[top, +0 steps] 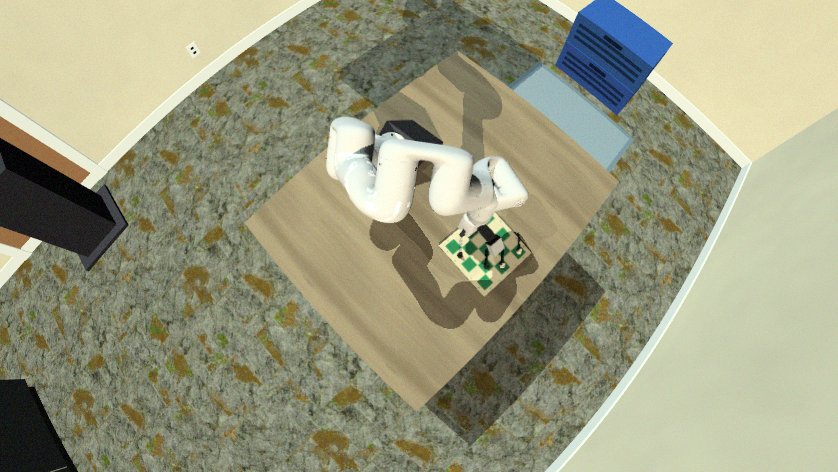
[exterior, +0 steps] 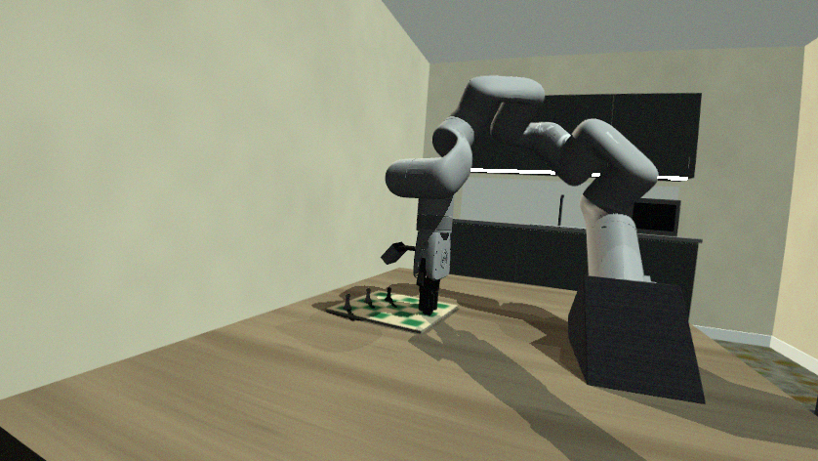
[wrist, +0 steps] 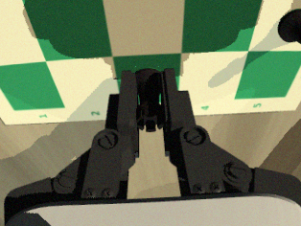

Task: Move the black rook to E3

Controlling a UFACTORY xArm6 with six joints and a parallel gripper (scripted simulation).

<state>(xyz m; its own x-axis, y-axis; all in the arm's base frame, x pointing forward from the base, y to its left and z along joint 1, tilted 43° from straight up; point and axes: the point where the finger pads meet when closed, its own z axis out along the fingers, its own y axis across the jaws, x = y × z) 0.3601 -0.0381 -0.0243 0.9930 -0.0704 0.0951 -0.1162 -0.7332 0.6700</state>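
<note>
The black rook lies 10 mm below my hand. From my hand the other things lie so: cream chessboard 80 mm ahead, 30 mm below, 10 mm to the right.
</note>
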